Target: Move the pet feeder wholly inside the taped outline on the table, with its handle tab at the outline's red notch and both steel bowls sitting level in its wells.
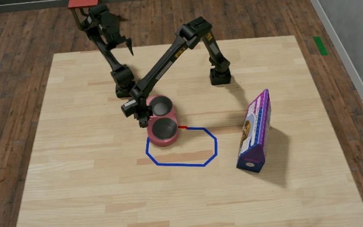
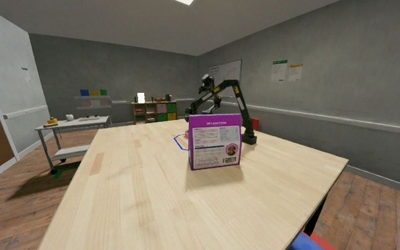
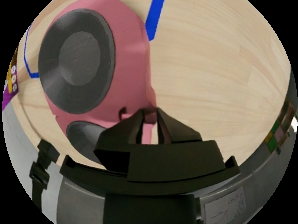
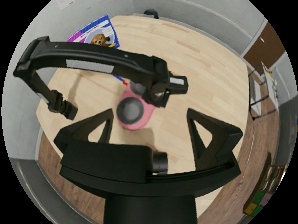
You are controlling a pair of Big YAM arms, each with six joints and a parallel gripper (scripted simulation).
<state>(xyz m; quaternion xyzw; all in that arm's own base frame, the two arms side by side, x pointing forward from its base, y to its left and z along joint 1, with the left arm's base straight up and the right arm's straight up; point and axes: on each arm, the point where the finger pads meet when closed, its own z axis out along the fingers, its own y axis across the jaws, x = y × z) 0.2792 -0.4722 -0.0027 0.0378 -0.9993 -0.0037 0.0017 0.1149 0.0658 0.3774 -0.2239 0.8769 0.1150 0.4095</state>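
Note:
My left gripper is now 8 cm to the right of the pink pet feeder and 3 cm above it. Also, from my left hand: blue dog food box 22 cm ahead, 56 cm to the left, 10 cm above; then blue taped outline 17 cm ahead, 18 cm to the left, 4 cm below.

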